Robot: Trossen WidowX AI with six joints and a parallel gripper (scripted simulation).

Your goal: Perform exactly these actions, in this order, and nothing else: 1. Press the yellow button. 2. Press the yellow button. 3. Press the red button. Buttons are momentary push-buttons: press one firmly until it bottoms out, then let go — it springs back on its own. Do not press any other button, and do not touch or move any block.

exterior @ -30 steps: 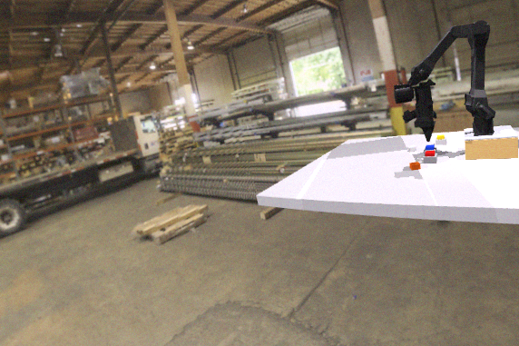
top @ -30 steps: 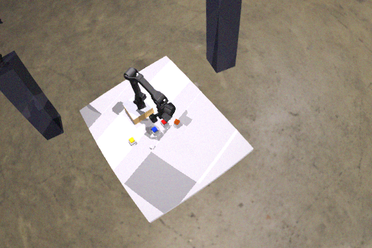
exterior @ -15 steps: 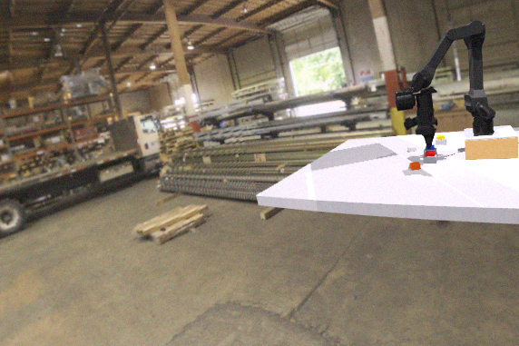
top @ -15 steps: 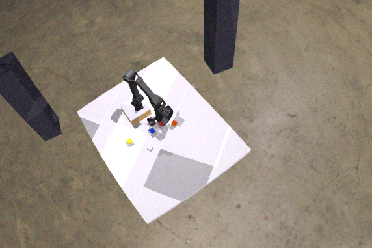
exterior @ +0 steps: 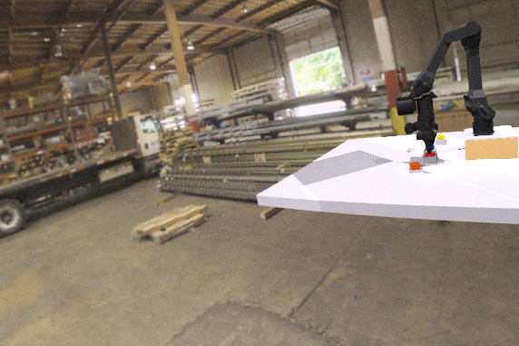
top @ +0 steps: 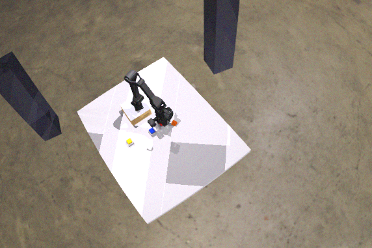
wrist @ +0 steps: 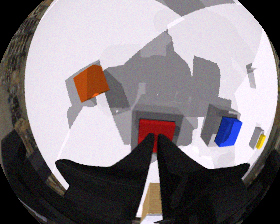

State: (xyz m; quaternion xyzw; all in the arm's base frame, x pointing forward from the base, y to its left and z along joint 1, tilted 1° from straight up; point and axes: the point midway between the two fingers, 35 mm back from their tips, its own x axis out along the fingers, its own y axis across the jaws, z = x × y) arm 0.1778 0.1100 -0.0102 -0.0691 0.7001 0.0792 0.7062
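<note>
The red button lies 1 cm below my gripper tip. From my gripper tip the other things lie so: yellow button (27 cm to the right, 4 cm ahead); then orange block (8 cm to the left, 3 cm ahead, 2 cm below); then blue button (9 cm to the right, 3 cm ahead).
</note>
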